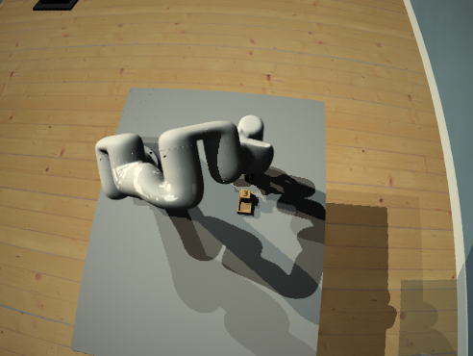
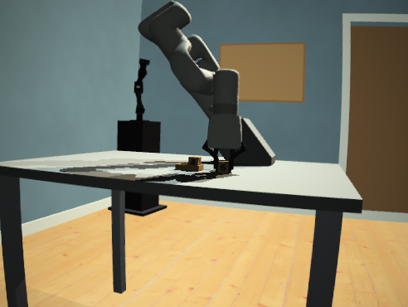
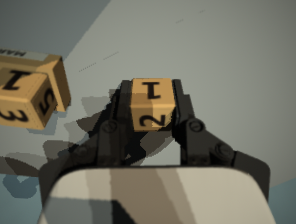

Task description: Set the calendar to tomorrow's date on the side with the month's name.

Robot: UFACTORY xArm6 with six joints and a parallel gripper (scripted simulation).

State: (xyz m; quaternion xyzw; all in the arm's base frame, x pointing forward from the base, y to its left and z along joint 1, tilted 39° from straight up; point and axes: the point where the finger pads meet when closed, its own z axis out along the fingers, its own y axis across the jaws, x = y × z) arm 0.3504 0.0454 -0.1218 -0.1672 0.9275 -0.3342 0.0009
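The wooden number cube lies right at my hand. Round my hand: wooden calendar tray: 110 mm to the right, 10 mm below, 10 mm ahead.
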